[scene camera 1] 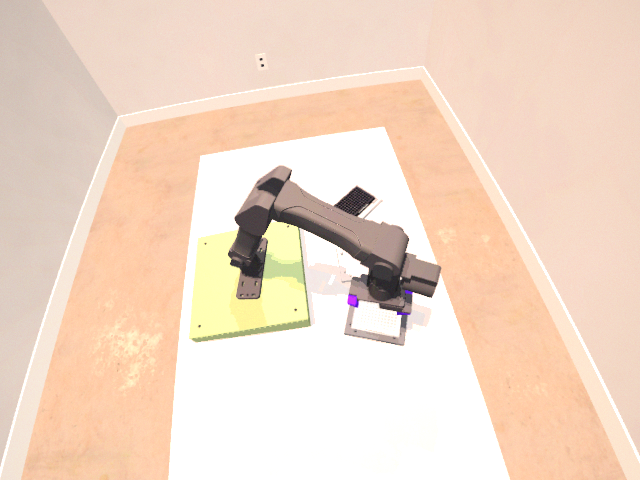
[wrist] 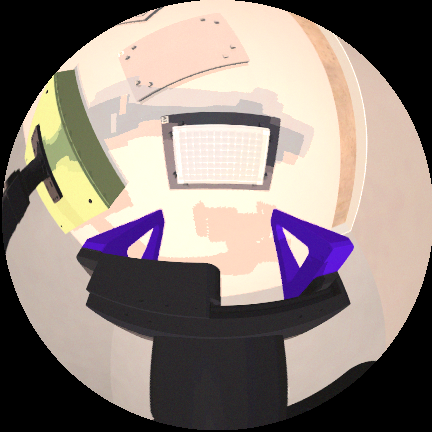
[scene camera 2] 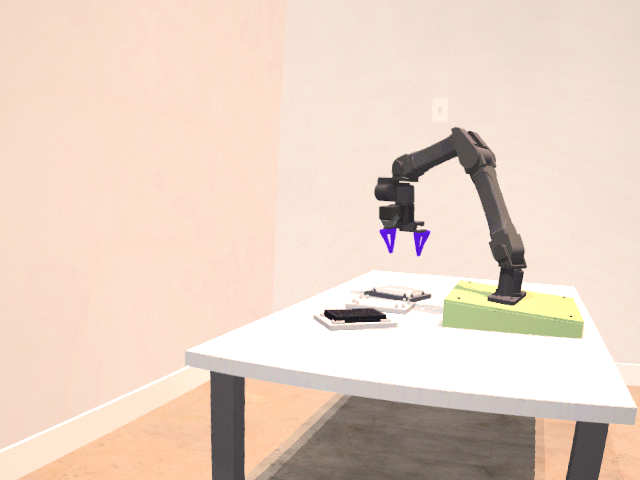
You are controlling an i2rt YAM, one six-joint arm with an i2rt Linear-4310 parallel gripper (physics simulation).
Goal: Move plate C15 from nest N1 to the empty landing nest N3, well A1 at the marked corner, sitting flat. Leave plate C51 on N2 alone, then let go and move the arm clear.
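Observation:
My gripper (scene camera 1: pixel 379 305) (scene camera 2: pixel 404 253) (wrist: pixel 217 214) is open, purple fingers wide apart with nothing between them, high above the dark nest (scene camera 1: pixel 374 339) (scene camera 2: pixel 421 296) (wrist: pixel 274 150). A white plate (scene camera 1: pixel 377 317) (scene camera 2: pixel 400 290) (wrist: pixel 220 155) sits in that nest, ahead of the fingertips in the wrist view. The middle white nest (scene camera 1: pixel 323 256) (scene camera 2: pixel 379 306) (wrist: pixel 185 50) holds no plate; the arm partly hides it in scene camera 1. A black plate (scene camera 1: pixel 355 200) (scene camera 2: pixel 355 314) sits on another white nest (scene camera 2: pixel 356 325). I cannot read plate or nest labels.
The arm stands on a yellow-green base block (scene camera 1: pixel 217 289) (scene camera 2: pixel 511 322) (wrist: pixel 90 140), beside the row of nests on the white table (scene camera 1: pixel 310 413) (scene camera 2: pixel 413 361). The long table edge lies beyond the nests, opposite the block. Arm shadows fall between the dark and middle nests.

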